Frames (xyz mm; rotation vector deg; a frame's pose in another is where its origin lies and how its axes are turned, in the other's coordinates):
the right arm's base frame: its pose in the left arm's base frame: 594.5 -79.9 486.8 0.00 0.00 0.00
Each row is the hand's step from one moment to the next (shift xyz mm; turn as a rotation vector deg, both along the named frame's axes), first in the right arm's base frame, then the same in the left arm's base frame.
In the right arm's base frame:
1: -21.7 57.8 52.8 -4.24 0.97 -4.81
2: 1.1 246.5 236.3 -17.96 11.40 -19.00
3: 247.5 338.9 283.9 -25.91 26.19 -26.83
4: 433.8 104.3 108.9 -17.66 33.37 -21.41
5: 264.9 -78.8 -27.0 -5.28 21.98 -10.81
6: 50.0 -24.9 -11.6 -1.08 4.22 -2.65
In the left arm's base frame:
1: -21.7 57.8 52.8 -4.24 0.97 -4.81
2: 1.1 246.5 236.3 -17.96 11.40 -19.00
3: 247.5 338.9 283.9 -25.91 26.19 -26.83
4: 433.8 104.3 108.9 -17.66 33.37 -21.41
5: 264.9 -78.8 -27.0 -5.28 21.98 -10.81
6: 50.0 -24.9 -11.6 -1.08 4.22 -2.65

